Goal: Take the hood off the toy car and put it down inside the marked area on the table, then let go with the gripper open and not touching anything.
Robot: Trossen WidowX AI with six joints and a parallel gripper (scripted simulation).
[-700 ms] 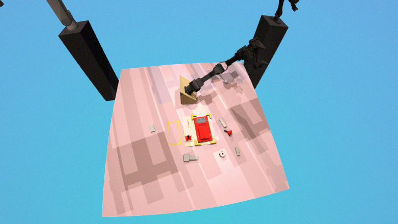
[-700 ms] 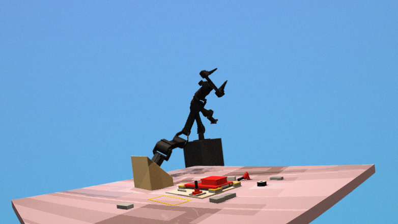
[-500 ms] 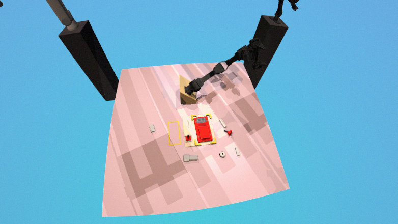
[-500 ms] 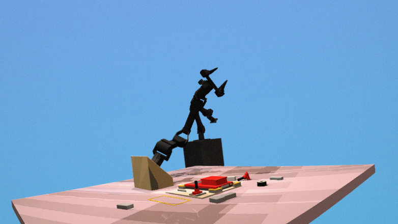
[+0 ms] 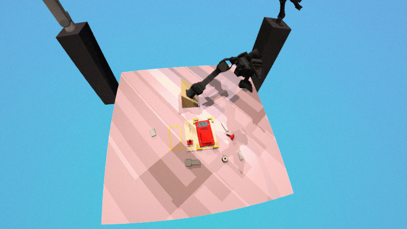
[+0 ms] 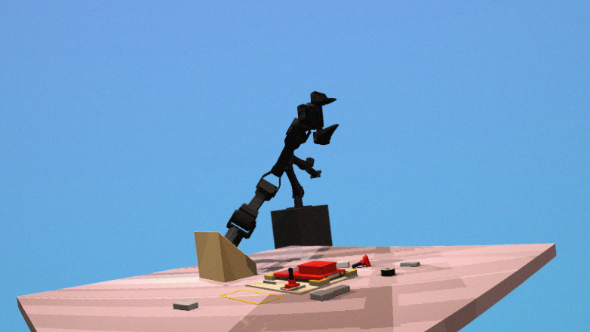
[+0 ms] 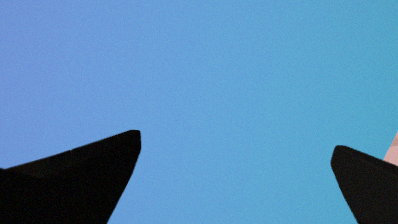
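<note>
The hood is 4 cm ahead of my gripper tip, 21 cm to the right of it and 48 cm below it.
</note>
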